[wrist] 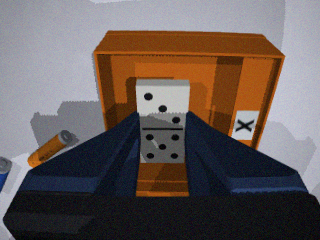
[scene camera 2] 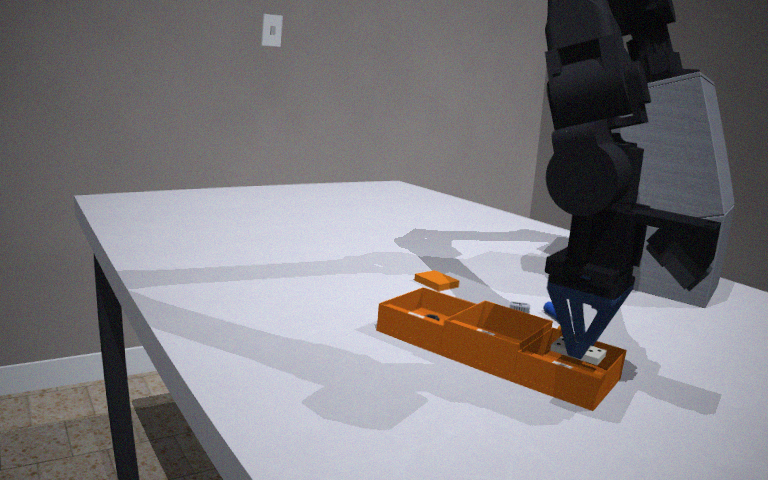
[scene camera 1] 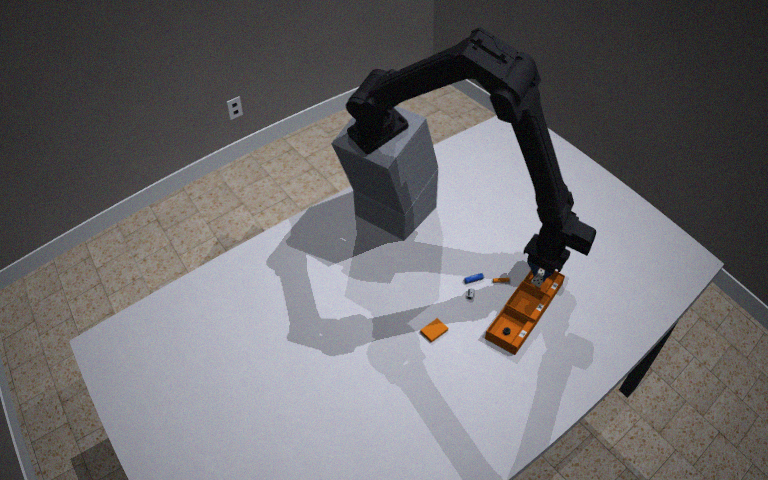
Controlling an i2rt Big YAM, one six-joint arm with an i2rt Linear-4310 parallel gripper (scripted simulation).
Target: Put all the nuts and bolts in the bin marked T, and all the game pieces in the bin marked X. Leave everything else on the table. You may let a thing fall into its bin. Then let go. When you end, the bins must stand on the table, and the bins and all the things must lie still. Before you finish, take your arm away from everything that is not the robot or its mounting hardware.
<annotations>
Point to an orange bin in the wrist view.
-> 216,96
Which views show the orange bin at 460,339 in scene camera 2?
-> The wrist view, scene camera 2 and scene camera 1: all of them.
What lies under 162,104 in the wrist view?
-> A white domino.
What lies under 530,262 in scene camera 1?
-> My gripper.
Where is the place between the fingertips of my gripper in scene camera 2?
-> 579,352
</annotations>
